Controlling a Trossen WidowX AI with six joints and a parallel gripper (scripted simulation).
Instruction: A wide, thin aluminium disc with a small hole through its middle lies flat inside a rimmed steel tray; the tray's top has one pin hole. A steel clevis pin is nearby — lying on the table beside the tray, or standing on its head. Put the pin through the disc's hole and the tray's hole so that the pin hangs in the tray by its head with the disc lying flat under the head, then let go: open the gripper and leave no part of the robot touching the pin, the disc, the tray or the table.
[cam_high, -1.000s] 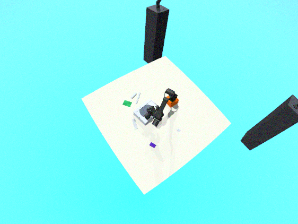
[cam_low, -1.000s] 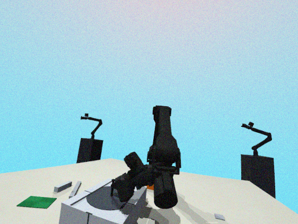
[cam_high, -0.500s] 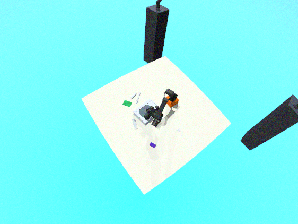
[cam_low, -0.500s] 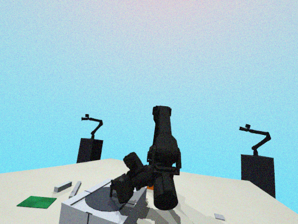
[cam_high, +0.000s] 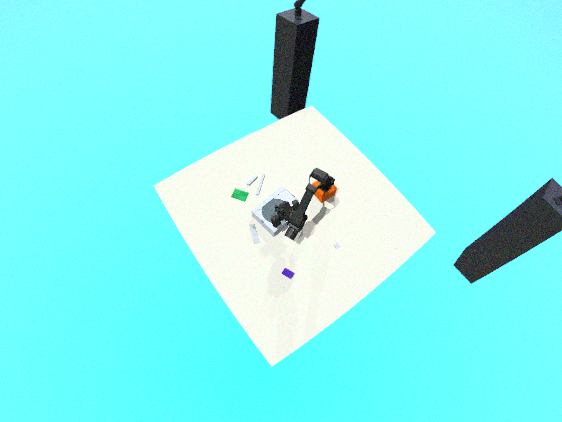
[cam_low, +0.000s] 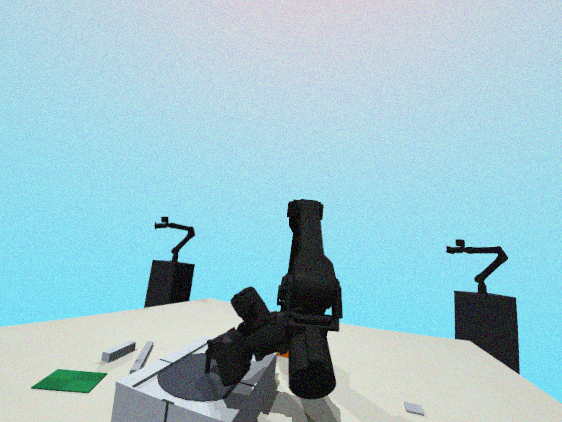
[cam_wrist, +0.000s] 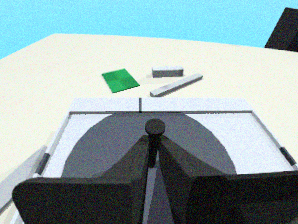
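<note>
Right now my gripper tip is 50 mm above the steel tray and 20 mm past it. Round my gripper tip: green patch: 240 mm to the right, 90 mm below, 70 mm ahead; then dark clevis pin: 10 mm below; then dark aluminium disc: 30 mm below.
</note>
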